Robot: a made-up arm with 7 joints.
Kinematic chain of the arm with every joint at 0, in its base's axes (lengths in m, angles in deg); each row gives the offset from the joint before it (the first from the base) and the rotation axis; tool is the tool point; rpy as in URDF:
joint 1: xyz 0 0 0 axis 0.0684 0.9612 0.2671
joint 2: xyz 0 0.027 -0.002 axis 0.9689 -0.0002 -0.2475
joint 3: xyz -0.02 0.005 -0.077 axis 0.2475 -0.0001 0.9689
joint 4: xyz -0.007 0 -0.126 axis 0.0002 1 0
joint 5: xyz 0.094 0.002 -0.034 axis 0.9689 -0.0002 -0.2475
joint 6: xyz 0.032 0 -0.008 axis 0.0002 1 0
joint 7: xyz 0.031 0 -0.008 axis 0.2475 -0.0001 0.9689
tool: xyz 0 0 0 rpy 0 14.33 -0.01
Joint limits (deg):
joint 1: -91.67..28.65
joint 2: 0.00..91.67
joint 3: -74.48..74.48
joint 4: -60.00..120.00
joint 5: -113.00..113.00
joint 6: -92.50..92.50
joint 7: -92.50..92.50
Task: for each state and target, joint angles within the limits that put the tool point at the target. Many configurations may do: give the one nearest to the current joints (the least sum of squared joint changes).
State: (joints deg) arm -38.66 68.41 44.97 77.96 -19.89 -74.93 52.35
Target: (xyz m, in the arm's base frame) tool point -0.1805 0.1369 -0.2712
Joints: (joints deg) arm 15.04 18.49 47.85 111.95 -23.18 -74.87 52.35
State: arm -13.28 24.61 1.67 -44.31 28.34 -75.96 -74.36
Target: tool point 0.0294 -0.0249 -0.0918
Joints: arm 4.16 0.93 -35.05 -60.00 35.38 -78.67 -74.36
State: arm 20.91 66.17 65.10 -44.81 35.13 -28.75 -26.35
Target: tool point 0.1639 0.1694 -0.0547
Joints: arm -8.08 52.86 22.09 -23.17 39.17 -25.76 -26.35
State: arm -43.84 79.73 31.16 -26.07 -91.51 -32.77 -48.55
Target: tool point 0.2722 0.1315 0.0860
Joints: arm -70.34 47.37 2.07 5.66 -94.59 -24.07 -48.55
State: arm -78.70 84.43 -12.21 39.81 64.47 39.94 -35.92
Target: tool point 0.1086 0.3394 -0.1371
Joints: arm -16.53 65.94 -16.10 62.85 61.03 54.24 -35.92
